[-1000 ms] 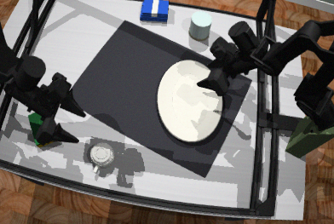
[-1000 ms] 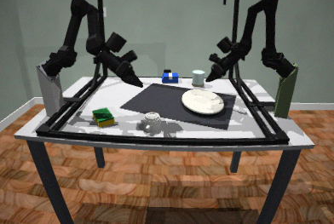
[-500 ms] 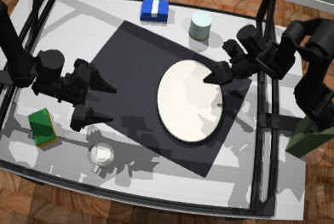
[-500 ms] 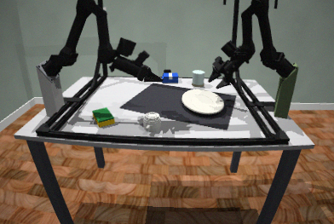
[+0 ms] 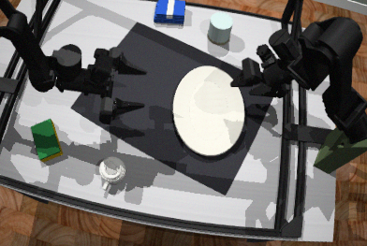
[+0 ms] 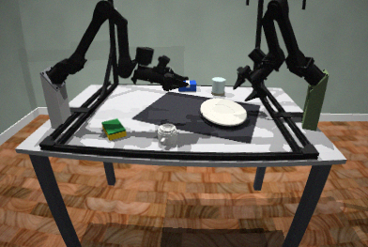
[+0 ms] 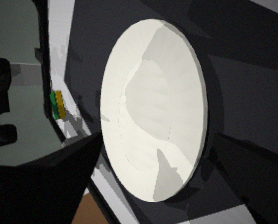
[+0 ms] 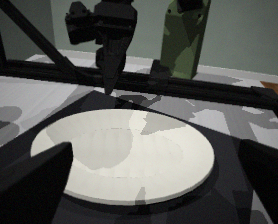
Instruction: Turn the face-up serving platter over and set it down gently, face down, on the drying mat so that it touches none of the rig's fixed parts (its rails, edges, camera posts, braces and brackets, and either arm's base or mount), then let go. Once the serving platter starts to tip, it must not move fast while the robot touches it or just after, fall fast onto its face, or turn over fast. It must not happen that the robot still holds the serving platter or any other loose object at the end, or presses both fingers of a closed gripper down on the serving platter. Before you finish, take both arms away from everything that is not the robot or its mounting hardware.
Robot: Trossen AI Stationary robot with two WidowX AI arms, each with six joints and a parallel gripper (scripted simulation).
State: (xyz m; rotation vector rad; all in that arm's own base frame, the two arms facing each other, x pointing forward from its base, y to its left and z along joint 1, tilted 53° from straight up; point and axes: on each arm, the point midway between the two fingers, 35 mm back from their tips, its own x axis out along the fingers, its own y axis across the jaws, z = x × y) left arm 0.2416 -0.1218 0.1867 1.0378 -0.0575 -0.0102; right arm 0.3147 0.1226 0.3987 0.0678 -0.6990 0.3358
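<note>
Now: the cream serving platter 4 cm ahead of my left hand, 10 cm to the right of it and 9 cm below it. From my left hand the other things lie so: green sponge: 21 cm ahead, 55 cm to the right, 9 cm below; mug: 27 cm ahead, 34 cm to the right, 7 cm below; dark drying mat: 1 cm ahead, 20 cm to the right, 11 cm below.
Right now my right hand is 20 cm to the right of the cream serving platter, 17 cm above it and 4 cm past it. The rest, counted from my right hand: green sponge (26 cm to the right, 16 cm below, 12 cm ahead); mug (18 cm ahead, 15 cm below, 4 cm to the right); dark drying mat (18 cm below, 10 cm to the left, 8 cm behind).
</note>
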